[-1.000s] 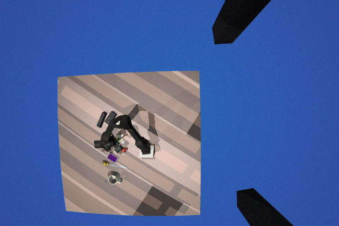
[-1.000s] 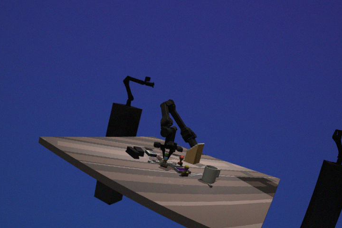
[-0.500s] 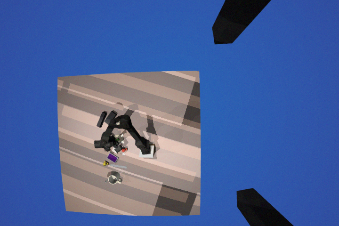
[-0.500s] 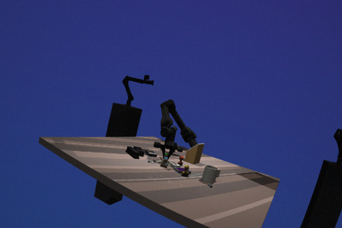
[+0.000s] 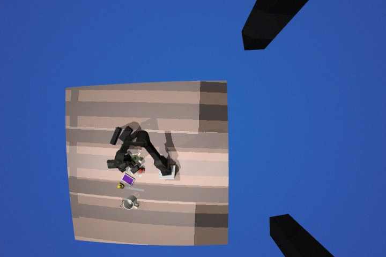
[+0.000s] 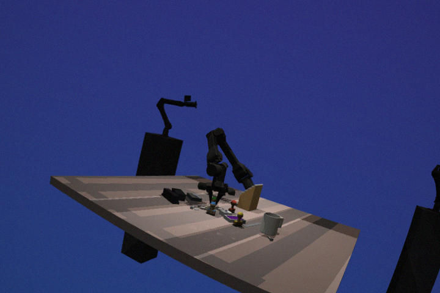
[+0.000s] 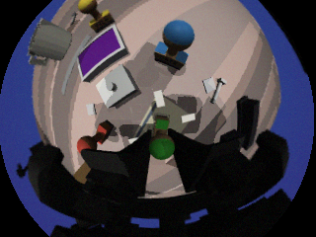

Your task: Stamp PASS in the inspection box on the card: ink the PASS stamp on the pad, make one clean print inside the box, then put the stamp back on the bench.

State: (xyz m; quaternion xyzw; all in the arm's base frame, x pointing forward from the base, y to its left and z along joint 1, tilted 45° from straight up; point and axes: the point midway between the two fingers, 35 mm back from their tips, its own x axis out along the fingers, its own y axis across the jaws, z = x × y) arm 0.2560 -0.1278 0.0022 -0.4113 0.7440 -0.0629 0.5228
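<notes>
The green-knobbed stamp is right at my gripper tip. From my gripper tip the other things lie so: pale card: 10 mm behind, 10 mm to the right, 20 mm below; red-knobbed stamp: 60 mm behind, 80 mm to the left; blue-knobbed stamp: 100 mm ahead, 40 mm to the left.
</notes>
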